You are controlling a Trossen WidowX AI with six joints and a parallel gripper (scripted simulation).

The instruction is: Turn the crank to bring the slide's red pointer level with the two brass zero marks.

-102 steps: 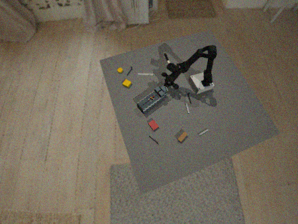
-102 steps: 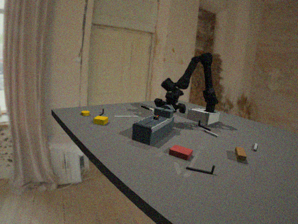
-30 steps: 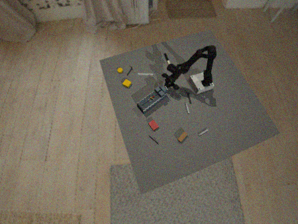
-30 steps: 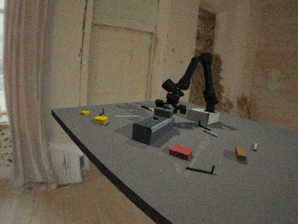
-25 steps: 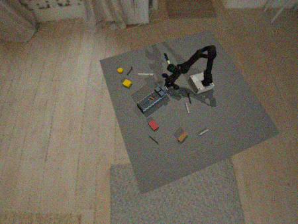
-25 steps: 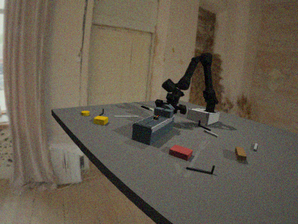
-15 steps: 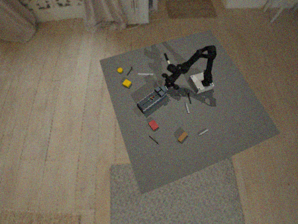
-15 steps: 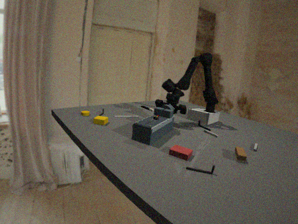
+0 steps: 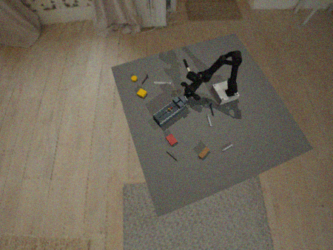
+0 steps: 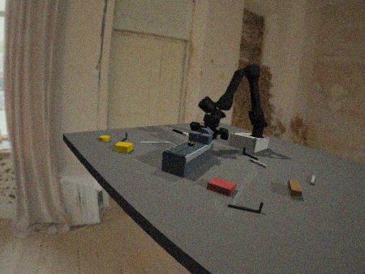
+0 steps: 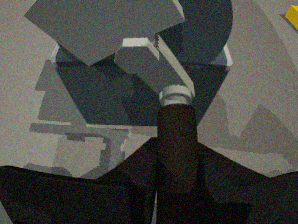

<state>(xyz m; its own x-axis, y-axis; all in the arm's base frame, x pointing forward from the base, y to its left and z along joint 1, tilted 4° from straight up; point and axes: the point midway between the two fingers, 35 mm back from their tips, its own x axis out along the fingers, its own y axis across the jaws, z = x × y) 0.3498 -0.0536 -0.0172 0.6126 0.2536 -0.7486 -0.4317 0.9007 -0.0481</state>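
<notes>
The dark handle is 20 mm behind my gripper tip, 10 mm to the right of it and 20 mm above it. Also, from my gripper tip: red pointer 120 mm ahead, 80 mm to the left, 40 mm above; then yellow block 320 mm ahead, 140 mm to the right, 30 mm below; then red block 170 mm ahead, 300 mm to the left, 30 mm below.
</notes>
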